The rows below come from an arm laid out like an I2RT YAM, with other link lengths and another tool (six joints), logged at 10 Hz.
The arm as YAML. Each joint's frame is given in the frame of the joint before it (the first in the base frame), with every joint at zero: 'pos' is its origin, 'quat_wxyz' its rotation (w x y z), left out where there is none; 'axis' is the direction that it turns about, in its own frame. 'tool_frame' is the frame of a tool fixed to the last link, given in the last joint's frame.
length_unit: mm
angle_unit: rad
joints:
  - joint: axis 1
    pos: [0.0, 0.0, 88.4]
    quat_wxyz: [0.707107, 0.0, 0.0, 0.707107]
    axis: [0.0, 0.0, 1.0]
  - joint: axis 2
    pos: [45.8, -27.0, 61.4]
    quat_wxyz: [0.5, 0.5, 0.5, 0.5]
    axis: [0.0, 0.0, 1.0]
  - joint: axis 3
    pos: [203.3, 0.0, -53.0]
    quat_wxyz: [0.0, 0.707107, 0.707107, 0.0]
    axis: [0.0, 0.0, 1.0]
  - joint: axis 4
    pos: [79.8, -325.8, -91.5]
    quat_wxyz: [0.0, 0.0, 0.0, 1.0]
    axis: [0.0, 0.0, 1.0]
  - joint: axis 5
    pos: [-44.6, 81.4, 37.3]
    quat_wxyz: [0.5, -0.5, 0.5, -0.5]
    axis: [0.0, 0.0, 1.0]
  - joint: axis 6
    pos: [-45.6, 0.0, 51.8]
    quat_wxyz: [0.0, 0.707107, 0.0, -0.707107]
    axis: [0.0, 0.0, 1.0]
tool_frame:
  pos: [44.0, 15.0, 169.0]
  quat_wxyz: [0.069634, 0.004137, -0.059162, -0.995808]
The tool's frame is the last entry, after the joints.
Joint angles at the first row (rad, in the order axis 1, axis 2, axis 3, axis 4, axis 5, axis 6):
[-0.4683, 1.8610, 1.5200, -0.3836, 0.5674, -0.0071]
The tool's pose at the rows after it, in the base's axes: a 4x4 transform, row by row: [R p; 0 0 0 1], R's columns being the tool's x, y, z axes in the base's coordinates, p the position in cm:
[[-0.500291 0.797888 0.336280 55.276], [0.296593 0.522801 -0.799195 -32.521], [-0.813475 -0.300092 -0.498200 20.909], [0 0 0 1]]
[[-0.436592 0.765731 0.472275 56.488], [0.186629 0.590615 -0.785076 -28.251], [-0.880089 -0.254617 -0.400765 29.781], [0 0 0 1]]
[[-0.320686 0.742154 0.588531 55.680], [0.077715 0.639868 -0.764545 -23.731], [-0.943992 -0.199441 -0.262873 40.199], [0 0 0 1]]
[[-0.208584 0.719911 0.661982 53.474], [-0.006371 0.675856 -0.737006 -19.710], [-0.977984 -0.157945 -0.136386 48.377], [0 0 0 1]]
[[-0.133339 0.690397 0.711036 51.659], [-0.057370 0.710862 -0.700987 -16.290], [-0.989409 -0.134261 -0.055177 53.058], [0 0 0 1]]
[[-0.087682 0.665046 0.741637 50.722], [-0.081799 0.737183 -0.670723 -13.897], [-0.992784 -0.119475 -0.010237 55.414], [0 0 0 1]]
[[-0.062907 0.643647 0.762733 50.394], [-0.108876 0.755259 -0.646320 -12.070], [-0.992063 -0.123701 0.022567 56.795], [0 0 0 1]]
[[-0.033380 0.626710 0.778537 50.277], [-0.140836 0.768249 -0.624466 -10.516], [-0.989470 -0.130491 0.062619 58.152], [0 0 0 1]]
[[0.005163 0.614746 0.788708 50.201], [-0.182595 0.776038 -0.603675 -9.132], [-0.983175 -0.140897 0.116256 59.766], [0 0 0 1]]
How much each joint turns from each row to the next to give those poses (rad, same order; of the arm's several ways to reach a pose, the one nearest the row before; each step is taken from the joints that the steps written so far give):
[0.0439, -0.0717, 0.0011, -0.0023, -0.0549, -0.0587]
[0.0565, -0.1396, 0.0104, 0.0008, -0.0336, -0.0546]
[0.0560, -0.1454, 0.0308, 0.0038, -0.0186, -0.0465]
[0.0500, -0.1201, 0.0202, 0.0107, -0.0077, -0.0397]
[0.0477, -0.0813, 0.0019, 0.0107, -0.0076, -0.0267]
[0.0385, -0.0408, 0.0000, 0.0107, -0.0035, -0.0126]
[0.0317, -0.0183, 0.0001, 0.0171, -0.0003, -0.0232]
[0.0271, -0.0080, -0.0001, 0.0351, -0.0004, -0.0302]
[0.0225, -0.0019, 0.0001, 0.0557, -0.0023, -0.0419]

